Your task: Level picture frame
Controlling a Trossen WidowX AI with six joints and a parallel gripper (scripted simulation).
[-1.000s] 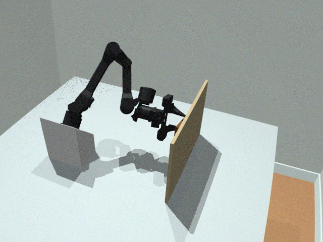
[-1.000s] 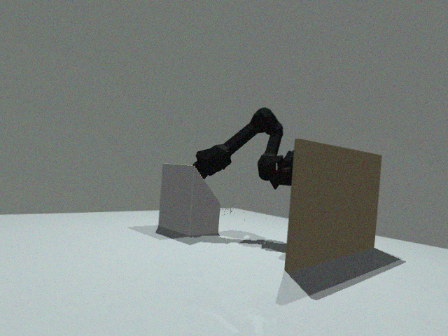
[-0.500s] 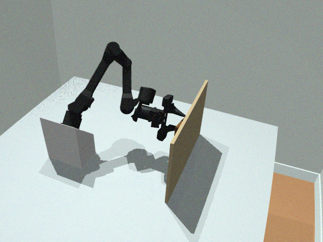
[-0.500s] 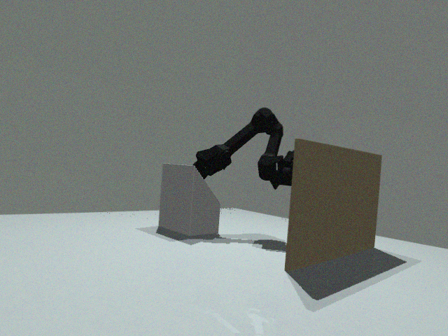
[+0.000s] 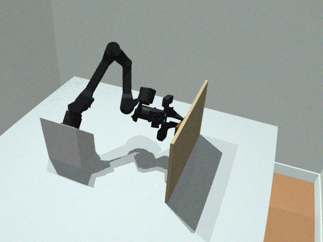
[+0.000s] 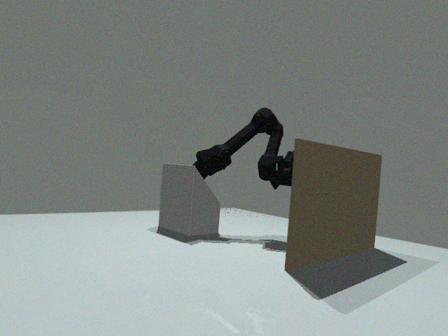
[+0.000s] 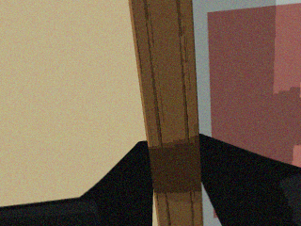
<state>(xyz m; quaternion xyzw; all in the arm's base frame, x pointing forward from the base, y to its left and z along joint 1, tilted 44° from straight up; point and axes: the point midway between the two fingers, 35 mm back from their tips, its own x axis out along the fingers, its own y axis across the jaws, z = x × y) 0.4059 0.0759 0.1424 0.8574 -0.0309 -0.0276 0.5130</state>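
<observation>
The picture frame is 5 cm below my gripper tip, 2 cm to the right of it and 1 cm ahead of it. From my gripper tip the other things lie so: tan wall board 6 cm below, 2 cm ahead, 1 cm to the right.
</observation>
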